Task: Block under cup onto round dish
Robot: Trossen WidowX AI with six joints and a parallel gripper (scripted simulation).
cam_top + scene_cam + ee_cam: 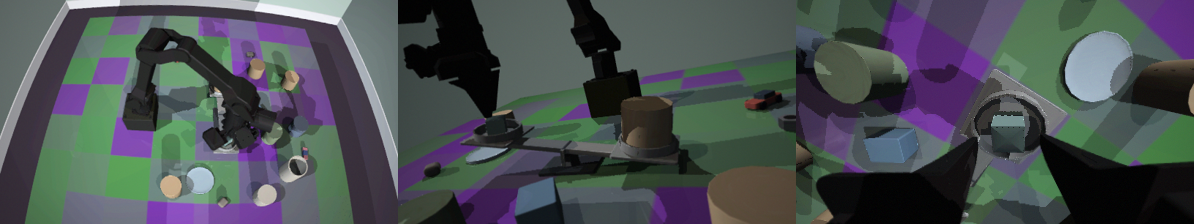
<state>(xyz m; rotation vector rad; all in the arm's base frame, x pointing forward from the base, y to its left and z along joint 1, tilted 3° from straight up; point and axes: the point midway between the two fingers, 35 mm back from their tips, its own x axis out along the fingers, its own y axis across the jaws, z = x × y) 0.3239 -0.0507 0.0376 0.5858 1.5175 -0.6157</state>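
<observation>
The grey-green block is 20 mm below my gripper tip. Round my gripper tip: green cylinder (190 mm ahead, 70 mm to the left, 70 mm below); then balance (30 mm behind, 120 mm to the left, 70 mm below); then pale blue round dish (60 mm behind, 140 mm to the right, 110 mm below).
</observation>
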